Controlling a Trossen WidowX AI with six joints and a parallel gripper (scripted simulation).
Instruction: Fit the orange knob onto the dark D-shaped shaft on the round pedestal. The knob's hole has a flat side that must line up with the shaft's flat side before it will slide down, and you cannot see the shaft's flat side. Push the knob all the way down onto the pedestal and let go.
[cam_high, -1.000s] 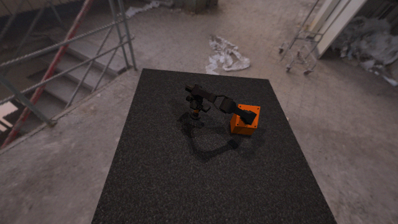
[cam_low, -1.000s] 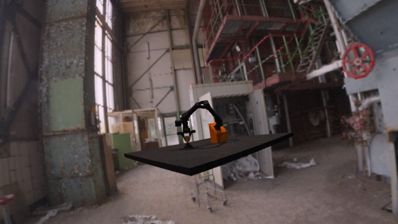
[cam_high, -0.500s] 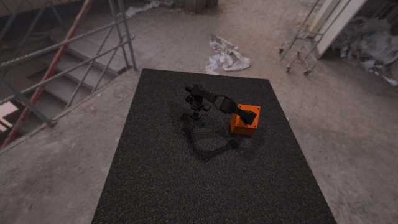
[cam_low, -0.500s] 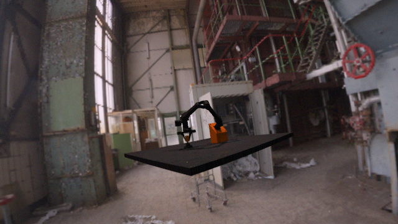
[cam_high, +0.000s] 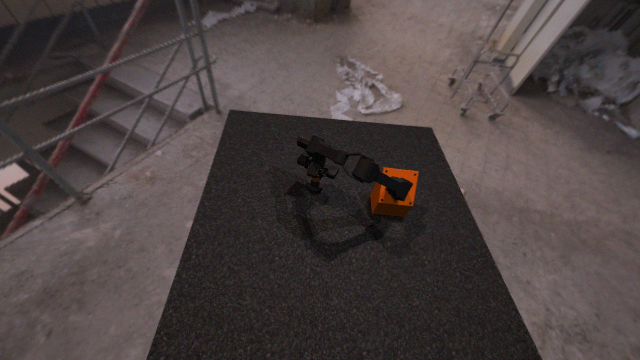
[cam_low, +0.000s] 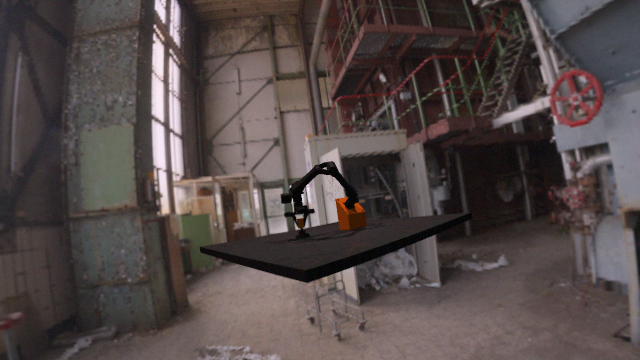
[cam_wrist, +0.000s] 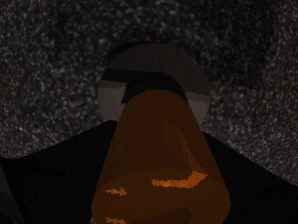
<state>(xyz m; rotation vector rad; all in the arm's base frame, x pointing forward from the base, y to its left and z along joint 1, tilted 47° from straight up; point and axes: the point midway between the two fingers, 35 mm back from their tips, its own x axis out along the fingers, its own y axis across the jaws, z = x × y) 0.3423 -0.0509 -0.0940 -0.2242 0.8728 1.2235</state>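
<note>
Now: gripper tip 20 mm below the orange knob. From my gripper tip the other things lie so: pedestal: 40 mm below.
</note>
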